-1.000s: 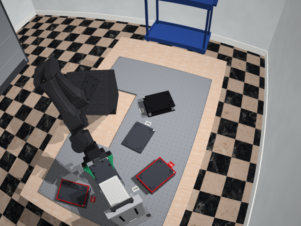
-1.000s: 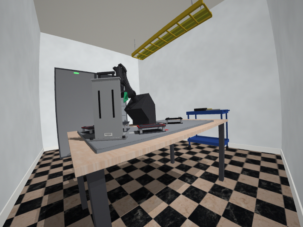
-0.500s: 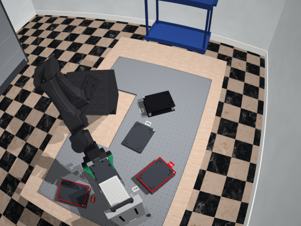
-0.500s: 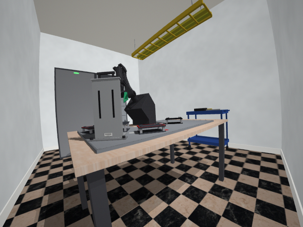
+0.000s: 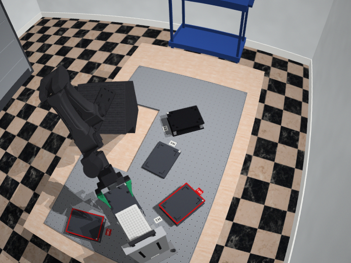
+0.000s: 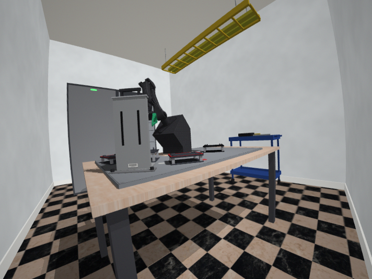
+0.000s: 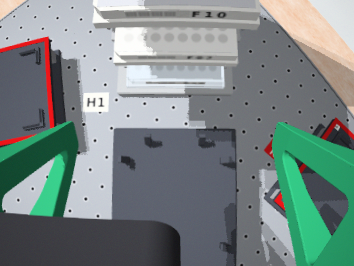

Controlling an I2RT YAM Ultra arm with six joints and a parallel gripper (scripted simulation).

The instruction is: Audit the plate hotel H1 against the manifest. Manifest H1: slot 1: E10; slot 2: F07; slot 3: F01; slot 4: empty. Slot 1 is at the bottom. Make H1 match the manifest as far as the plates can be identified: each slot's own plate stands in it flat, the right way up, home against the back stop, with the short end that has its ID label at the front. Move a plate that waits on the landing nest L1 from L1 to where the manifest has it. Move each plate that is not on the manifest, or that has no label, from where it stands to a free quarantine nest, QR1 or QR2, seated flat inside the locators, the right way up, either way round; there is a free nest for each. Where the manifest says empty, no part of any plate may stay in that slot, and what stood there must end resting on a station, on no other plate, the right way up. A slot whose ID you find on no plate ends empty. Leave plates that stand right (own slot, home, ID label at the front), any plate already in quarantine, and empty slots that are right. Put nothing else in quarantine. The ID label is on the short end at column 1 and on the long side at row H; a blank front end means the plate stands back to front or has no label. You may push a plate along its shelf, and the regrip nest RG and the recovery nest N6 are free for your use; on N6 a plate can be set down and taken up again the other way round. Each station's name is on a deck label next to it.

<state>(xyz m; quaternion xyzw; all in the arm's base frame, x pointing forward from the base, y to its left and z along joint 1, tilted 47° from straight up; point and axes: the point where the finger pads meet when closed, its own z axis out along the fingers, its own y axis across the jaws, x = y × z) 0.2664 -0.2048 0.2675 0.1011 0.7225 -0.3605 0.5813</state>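
Right now my hand is 15 cm above the RG nest, 4 cm past it and 3 cm to the right of it. Round my hand: grey plate hotel H1 (16 cm ahead, 12 cm to the right, 6 cm below); red-framed quarantine nest QR2 (17 cm below, 16 cm behind, 14 cm to the right); H1 deck label (21 cm below, 12 cm ahead, 3 cm to the left).
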